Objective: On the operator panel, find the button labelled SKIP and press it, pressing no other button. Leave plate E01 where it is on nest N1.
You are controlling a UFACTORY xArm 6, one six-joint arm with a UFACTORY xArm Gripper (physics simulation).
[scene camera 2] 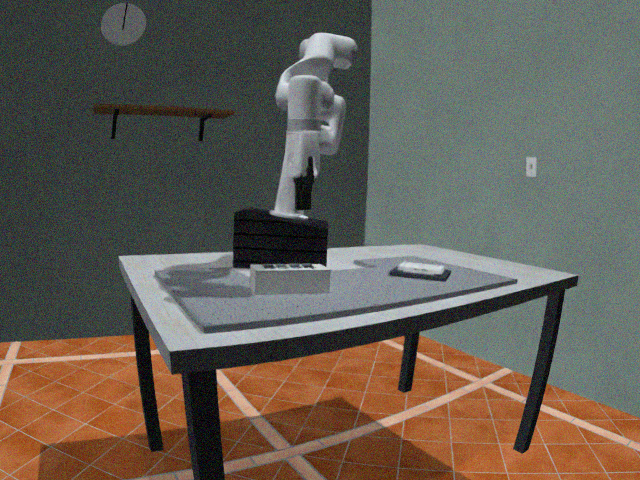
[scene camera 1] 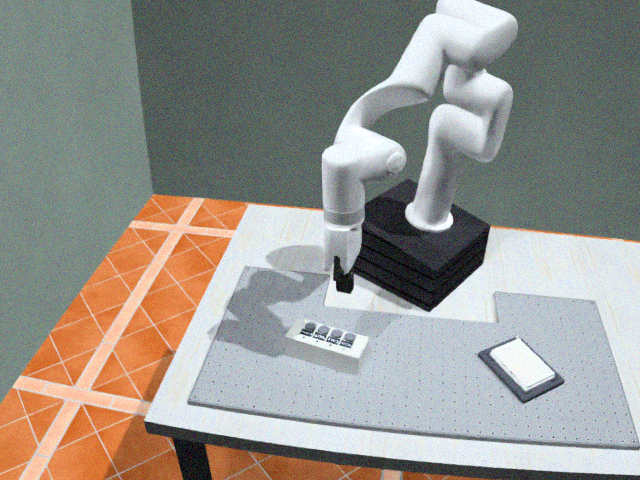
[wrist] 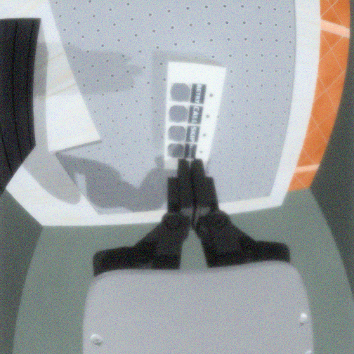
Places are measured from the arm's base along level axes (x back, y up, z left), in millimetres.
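Pixels of known places: gripper, fingertip midpoint: (scene camera 2: 303,209) (scene camera 1: 344,290); arm's base, link origin: (scene camera 2: 288,216) (scene camera 1: 428,217).
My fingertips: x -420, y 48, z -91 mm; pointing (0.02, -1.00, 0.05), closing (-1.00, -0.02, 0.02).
Observation:
For each thing: its top centre in the pictures, then the offset to it from my fingertips. Level surfaces: height alone.
- operator panel, top centre: (scene camera 1: 327,336) (scene camera 2: 289,265) dy -123, dx -13, dz -30 mm
- SKIP button, top centre: (scene camera 1: 323,329) dy -123, dx +5, dz -44 mm
- White plate E01, top centre: (scene camera 1: 522,361) (scene camera 2: 421,266) dy -153, dx +84, dz +388 mm
- grey perforated board, surface height: dy -179 mm
- pale table, surface height: dy -192 mm
The operator panel (scene camera 1: 323,356) (scene camera 2: 290,280) (wrist: 215,95) is a pale box with a row of round grey buttons and dark labels. The SKIP button (scene camera 1: 323,329) (wrist: 177,133) is next to the CALL button (wrist: 178,114); RETRY (wrist: 180,92) is at one end. The label at the other end is partly hidden by the fingertips in the wrist view. My gripper (scene camera 1: 344,289) (scene camera 2: 303,208) (wrist: 187,172) is shut and empty, well above the panel's height and apart from it. White plate E01 (scene camera 1: 522,361) (scene camera 2: 421,268) lies on dark nest N1 (scene camera 1: 524,397) (scene camera 2: 400,274); their markings are unreadable.
The panel and nest are on a grey perforated board (scene camera 1: 423,403) (scene camera 2: 227,317) (wrist: 250,100) on the pale table (scene camera 1: 170,408) (scene camera 2: 155,320). The black stepped robot base (scene camera 1: 413,279) (scene camera 2: 279,242) (wrist: 17,100) stands behind the panel. The nest is far to the panel's right in the scene views.

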